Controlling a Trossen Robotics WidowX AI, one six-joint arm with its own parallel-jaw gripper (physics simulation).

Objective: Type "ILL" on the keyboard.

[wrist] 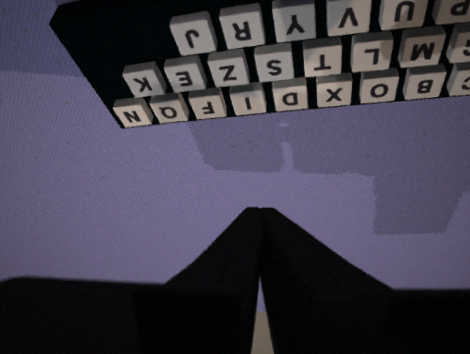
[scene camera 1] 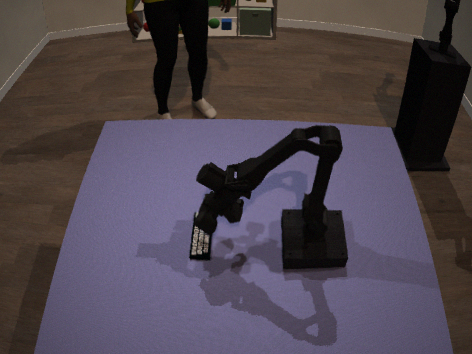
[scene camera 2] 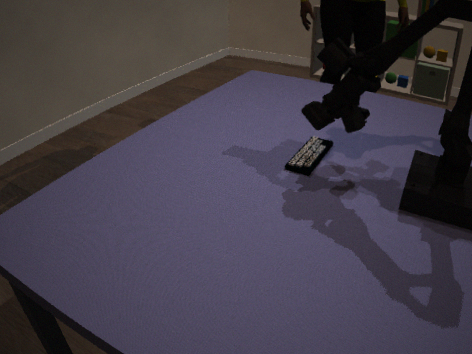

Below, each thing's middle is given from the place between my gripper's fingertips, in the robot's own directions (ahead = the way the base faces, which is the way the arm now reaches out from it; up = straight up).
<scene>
Now: the black keyboard [scene camera 2: 304,170] 2 cm to the left of my hand and 7 cm below it.
</scene>
